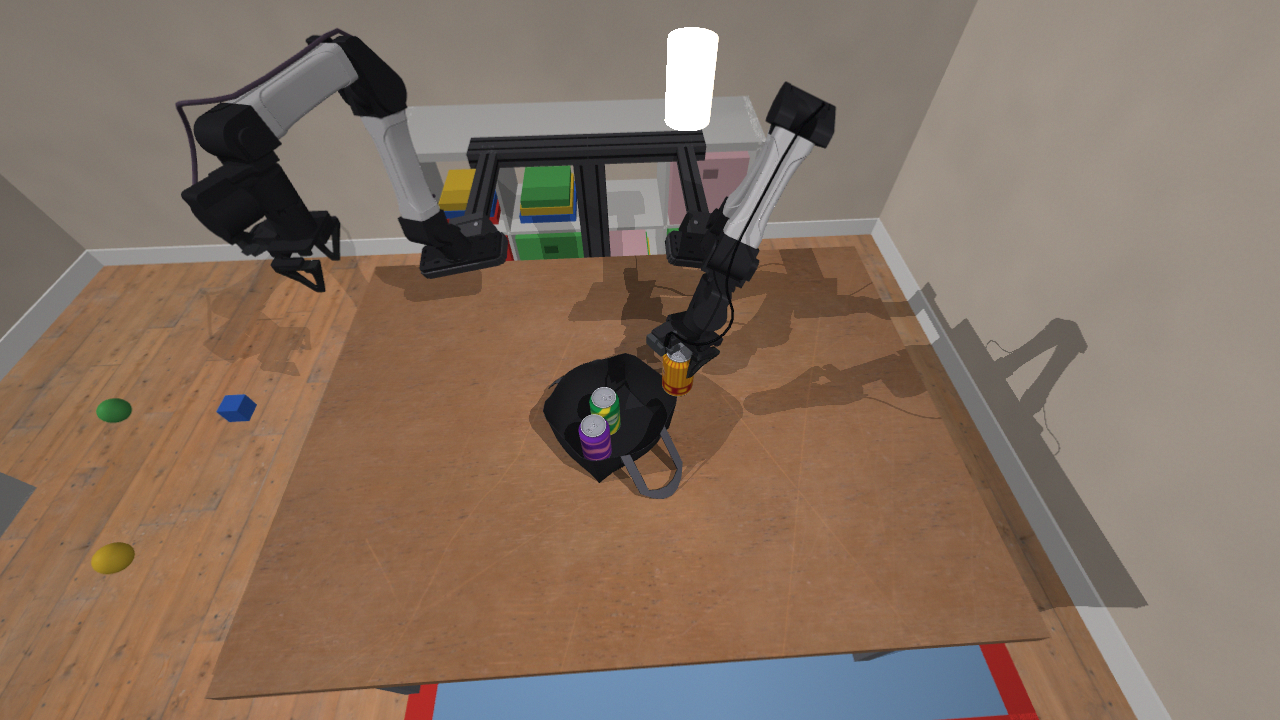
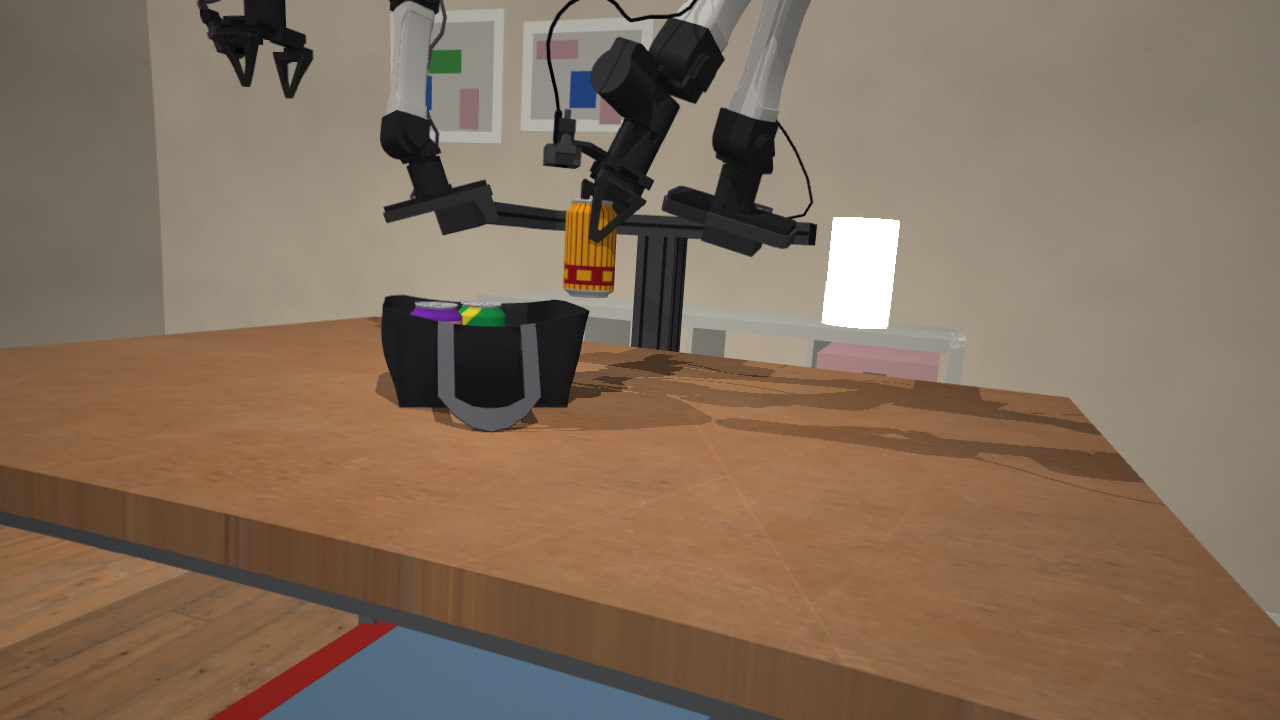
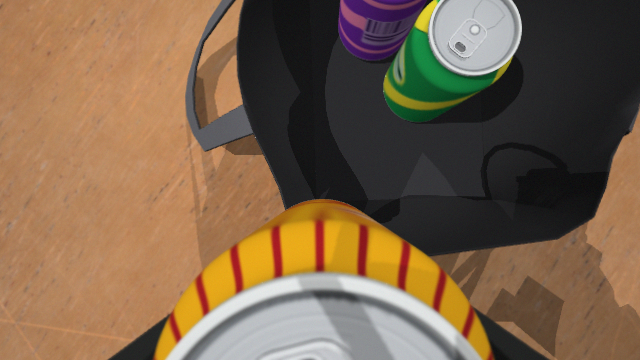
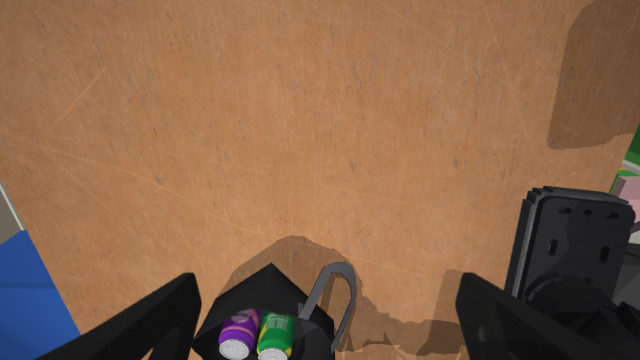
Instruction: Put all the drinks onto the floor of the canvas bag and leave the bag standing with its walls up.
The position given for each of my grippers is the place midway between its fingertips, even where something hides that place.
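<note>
A black canvas bag (image 2: pixel 532 360), (image 1: pixel 570 399), (image 3: pixel 551 124) is here in my sight. I also see my left gripper (image 2: pixel 587 240), (image 3: pixel 322 306). And my right gripper (image 2: pixel 268 92), (image 1: pixel 329 275), (image 4: pixel 327 288) is visible to me too.
</note>
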